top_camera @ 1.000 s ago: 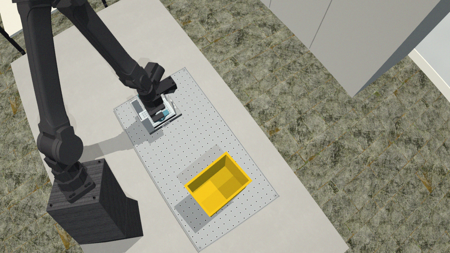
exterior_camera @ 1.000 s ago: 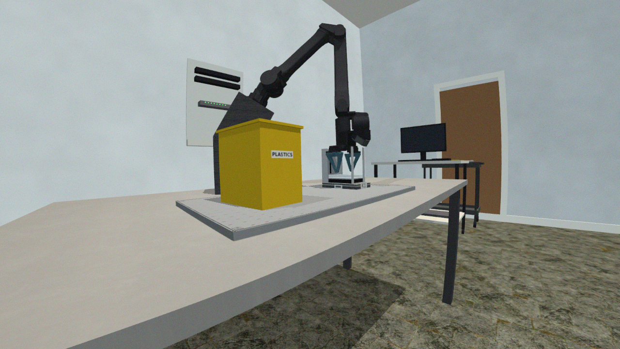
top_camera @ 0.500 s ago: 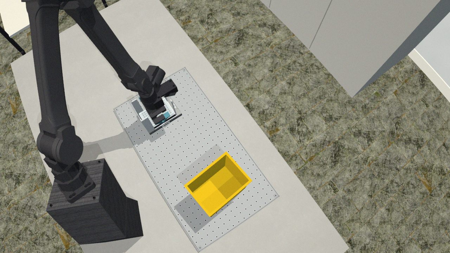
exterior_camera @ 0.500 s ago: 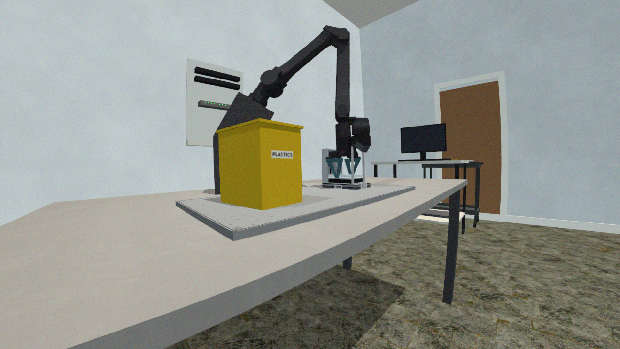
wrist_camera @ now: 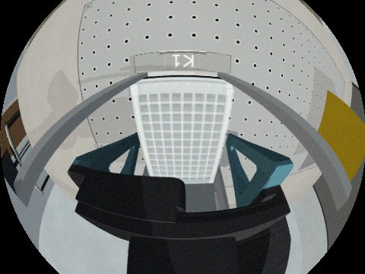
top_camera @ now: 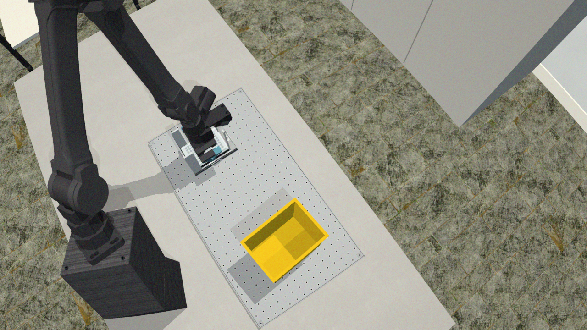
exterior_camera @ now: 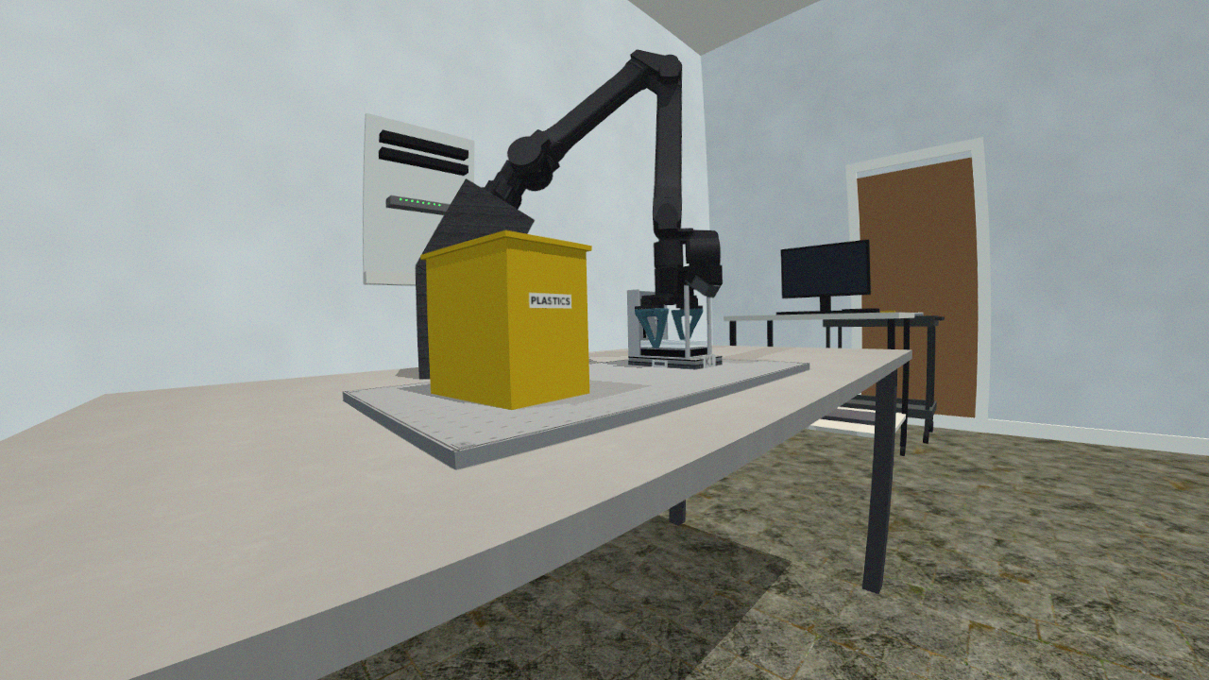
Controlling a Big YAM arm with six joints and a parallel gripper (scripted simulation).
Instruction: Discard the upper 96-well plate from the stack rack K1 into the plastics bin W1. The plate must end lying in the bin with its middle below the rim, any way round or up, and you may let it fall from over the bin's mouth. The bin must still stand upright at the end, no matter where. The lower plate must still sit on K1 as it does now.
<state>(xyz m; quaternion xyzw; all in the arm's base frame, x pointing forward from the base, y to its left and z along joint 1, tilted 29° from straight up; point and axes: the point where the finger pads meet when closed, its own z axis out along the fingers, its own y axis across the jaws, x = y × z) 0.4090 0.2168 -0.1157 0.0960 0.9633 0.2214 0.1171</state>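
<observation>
The white 96-well plate is 10 mm below my hand. From my hand the other things lie so: yellow plastics bin W1 (20 mm behind, 390 mm to the right, 40 mm above); black plate (20 mm below).
</observation>
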